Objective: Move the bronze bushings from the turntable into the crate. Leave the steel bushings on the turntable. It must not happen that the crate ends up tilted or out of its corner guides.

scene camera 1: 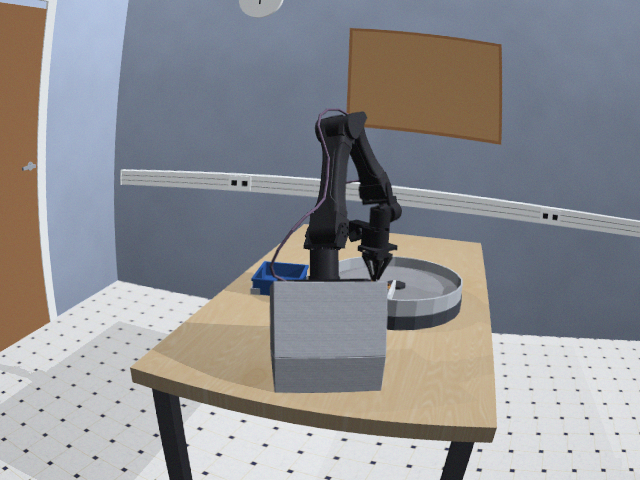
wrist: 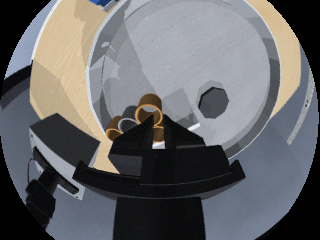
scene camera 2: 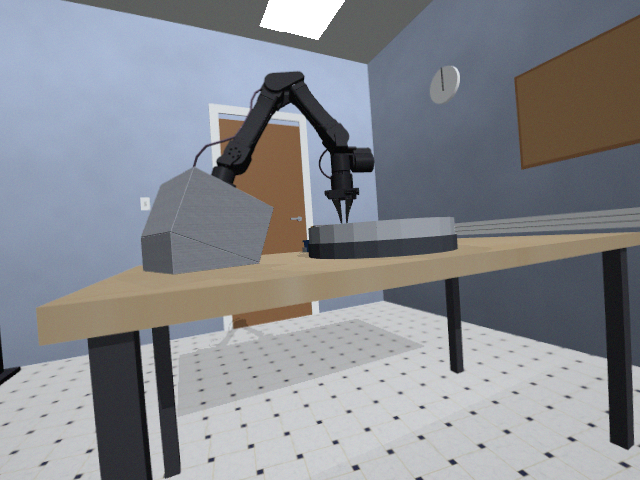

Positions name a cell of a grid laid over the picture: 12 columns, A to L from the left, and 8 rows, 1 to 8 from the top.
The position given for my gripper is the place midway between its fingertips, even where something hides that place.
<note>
In view: my gripper (scene camera 1: H5).
My gripper also shows in the wrist view (wrist: F4) and in scene camera 2 (scene camera 2: G4).
</note>
